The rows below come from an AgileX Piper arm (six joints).
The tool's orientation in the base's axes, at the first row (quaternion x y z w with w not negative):
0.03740, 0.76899, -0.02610, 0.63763
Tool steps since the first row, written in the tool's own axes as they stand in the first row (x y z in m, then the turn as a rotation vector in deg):
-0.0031, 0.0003, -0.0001, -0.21, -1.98, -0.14
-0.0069, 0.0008, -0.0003, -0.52, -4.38, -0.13
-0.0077, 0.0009, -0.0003, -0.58, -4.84, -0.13
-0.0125, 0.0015, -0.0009, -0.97, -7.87, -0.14
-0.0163, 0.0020, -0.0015, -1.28, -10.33, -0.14
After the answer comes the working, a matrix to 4 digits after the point.
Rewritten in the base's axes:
0.0005, 0.0002, 0.0031, -0.28, -1.96, 0.22
0.0010, 0.0007, 0.0068, -0.43, -4.36, 0.50
0.0012, 0.0007, 0.0076, -0.46, -4.82, 0.56
0.0016, 0.0013, 0.0125, -0.67, -7.85, 0.92
0.0017, 0.0017, 0.0163, -0.84, -10.31, 1.21

The tool's axes in the first row as the columns of a matrix, in the base's axes (rounded; the answer above uses it unrounded):
-0.1841, 0.0908, 0.9787
0.0242, 0.9958, -0.0878
-0.9826, 0.0076, -0.1855

